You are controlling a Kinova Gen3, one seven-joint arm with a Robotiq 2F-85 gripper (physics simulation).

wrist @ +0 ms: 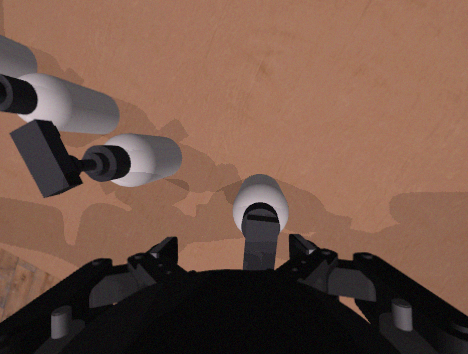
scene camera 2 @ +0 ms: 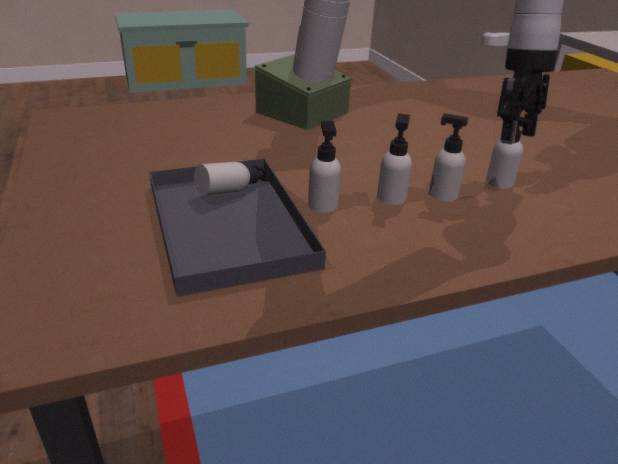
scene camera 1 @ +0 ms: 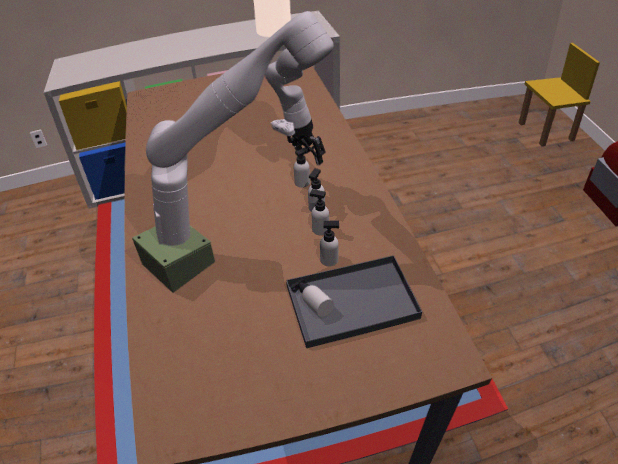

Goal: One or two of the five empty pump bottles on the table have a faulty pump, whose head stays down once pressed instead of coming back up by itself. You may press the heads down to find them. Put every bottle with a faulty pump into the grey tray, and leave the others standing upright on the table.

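Frame: origin at the arm's base, x ahead, y left, z up, level; millimetres.
Where they show: gripper, fingertip midpoint: [wrist: 233,247] [scene camera 2: 518,139] [scene camera 1: 310,159]; arm's base at its link origin: [scene camera 2: 313,73] [scene camera 1: 173,234].
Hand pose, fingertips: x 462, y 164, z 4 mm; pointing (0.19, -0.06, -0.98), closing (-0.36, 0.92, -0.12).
Things, the pixels of their top centre, and the offset from my fingertips. Level surfaces: height alone.
- white pump bottle with a black pump, top centre: [wrist: 260,244] [scene camera 2: 517,117] [scene camera 1: 300,151] 25 mm back, 12 mm left, 29 mm up
- second bottle at its top centre: [wrist: 44,168] [scene camera 2: 458,117] [scene camera 1: 315,171] 26 mm back, 118 mm right, 44 mm up
- third bottle at its top centre: [scene camera 2: 402,119] [scene camera 1: 319,192] 49 mm back, 209 mm right, 44 mm up
- fourth bottle at its top centre: [scene camera 2: 328,124] [scene camera 1: 329,223] 70 mm back, 330 mm right, 44 mm up
- fifth bottle at its top centre: [scene camera 2: 234,156] [scene camera 1: 311,286] 166 mm back, 449 mm right, 32 mm down
- grey tray at its top centre: [scene camera 2: 227,206] [scene camera 1: 353,295] 71 mm back, 492 mm right, 66 mm down
- table at its surface level: 96 mm down
A white pump bottle with a black pump [scene camera 1: 301,173] [scene camera 2: 504,165] [wrist: 260,197] stands upright at the far end of the row. My open gripper [scene camera 1: 310,154] [scene camera 2: 519,134] [wrist: 233,248] is over it, fingers on either side near its pump; nothing is gripped. The palm partly hides that pump head in the wrist view. Beside it stand a second bottle [scene camera 1: 315,200] [scene camera 2: 446,175] [wrist: 155,159], a third bottle [scene camera 1: 320,221] [scene camera 2: 394,176] [wrist: 90,110] and a fourth bottle [scene camera 1: 329,251] [scene camera 2: 324,186], with heads up. The fifth bottle [scene camera 1: 318,300] [scene camera 2: 222,177] lies on its side in the grey tray [scene camera 1: 375,300] [scene camera 2: 250,271].
The green base block [scene camera 1: 192,265] [scene camera 2: 327,107] of the arm stands on the table [scene camera 1: 225,375] [scene camera 2: 100,310], to the left of the row in the first scene view. The tray is next to the fourth bottle. The bottles stand close together, and the table's long edge is beyond them.
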